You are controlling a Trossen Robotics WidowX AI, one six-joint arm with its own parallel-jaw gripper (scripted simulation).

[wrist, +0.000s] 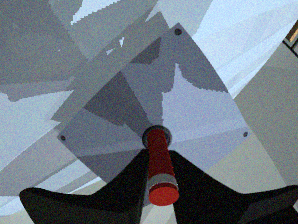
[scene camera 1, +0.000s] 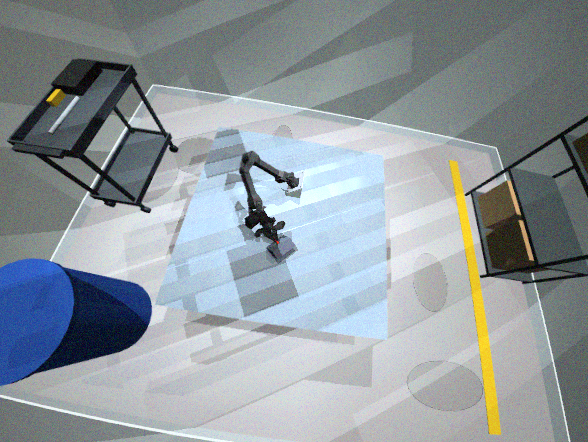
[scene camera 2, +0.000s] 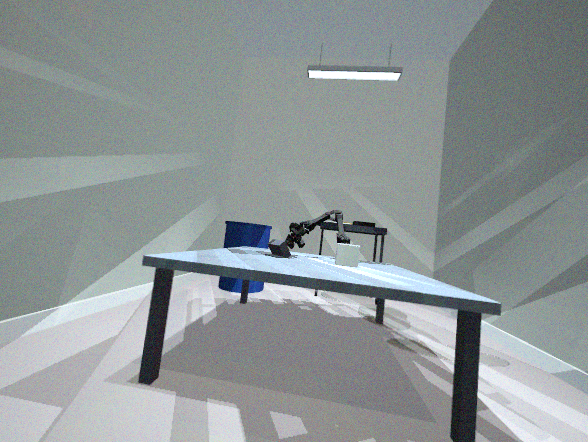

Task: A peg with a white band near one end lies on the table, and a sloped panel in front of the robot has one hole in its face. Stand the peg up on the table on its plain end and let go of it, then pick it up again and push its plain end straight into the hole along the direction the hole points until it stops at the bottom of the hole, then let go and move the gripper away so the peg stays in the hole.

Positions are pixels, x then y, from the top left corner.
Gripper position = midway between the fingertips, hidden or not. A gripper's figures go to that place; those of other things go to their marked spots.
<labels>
My gripper [wrist: 157,155]: 10 cm from the lens. A red peg [wrist: 162,188] is 7 cm from the lens.
</labels>
